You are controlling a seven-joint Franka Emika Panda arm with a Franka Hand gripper.
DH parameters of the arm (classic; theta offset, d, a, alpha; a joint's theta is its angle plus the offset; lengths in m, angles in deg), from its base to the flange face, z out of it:
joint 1: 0 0.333 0 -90
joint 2: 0 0 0 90
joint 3: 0 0.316 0.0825 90
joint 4: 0 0 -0.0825 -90
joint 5: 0 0.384 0 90
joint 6: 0 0 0.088 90
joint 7: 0 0.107 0 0
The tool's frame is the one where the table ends.
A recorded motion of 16 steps. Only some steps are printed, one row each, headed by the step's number.
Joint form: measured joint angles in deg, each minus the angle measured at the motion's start. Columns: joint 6, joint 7, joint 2, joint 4, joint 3, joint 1, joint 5.
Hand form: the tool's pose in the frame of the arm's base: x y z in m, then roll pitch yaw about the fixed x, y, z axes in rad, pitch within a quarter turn. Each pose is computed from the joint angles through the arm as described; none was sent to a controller.
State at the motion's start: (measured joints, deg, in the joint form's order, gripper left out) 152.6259 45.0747 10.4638 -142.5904 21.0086 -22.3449 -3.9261
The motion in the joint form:
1: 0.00 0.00 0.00 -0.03 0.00 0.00 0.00
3: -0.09 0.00 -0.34 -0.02 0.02 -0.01 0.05
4: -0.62 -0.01 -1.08 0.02 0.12 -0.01 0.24
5: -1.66 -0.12 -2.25 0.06 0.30 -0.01 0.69
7: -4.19 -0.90 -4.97 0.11 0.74 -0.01 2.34
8: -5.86 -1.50 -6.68 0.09 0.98 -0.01 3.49
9: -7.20 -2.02 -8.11 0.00 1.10 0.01 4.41
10: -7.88 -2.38 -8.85 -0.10 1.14 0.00 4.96
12: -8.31 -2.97 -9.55 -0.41 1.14 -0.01 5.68
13: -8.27 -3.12 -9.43 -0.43 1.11 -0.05 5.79
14: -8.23 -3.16 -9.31 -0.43 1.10 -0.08 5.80
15: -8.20 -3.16 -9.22 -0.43 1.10 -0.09 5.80
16: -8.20 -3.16 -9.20 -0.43 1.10 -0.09 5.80
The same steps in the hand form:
1: 0.4744 -0.0045 0.2220 -3.1132 0.0187 -0.7547
3: 0.4749 -0.0047 0.2245 -3.1117 0.0145 -0.7552
4: 0.4755 -0.0045 0.2297 -3.1119 0.0097 -0.7560
5: 0.4758 -0.0040 0.2374 -3.1139 0.0059 -0.7574
7: 0.4754 -0.0025 0.2548 -3.1160 0.0033 -0.7599
8: 0.4742 -0.0016 0.2653 -3.1176 0.0044 -0.7614
9: 0.4726 -0.0012 0.2736 -3.1190 0.0056 -0.7626
10: 0.4714 -0.0013 0.2775 -3.1196 0.0073 -0.7634
12: 0.4692 -0.0017 0.2801 -3.1185 0.0103 -0.7632
13: 0.4690 -0.0022 0.2791 -3.1182 0.0127 -0.7634
14: 0.4690 -0.0025 0.2782 -3.1184 0.0142 -0.7635
15: 0.4690 -0.0026 0.2776 -3.1186 0.0153 -0.7637
16: 0.4689 -0.0026 0.2775 -3.1188 0.0156 -0.7637

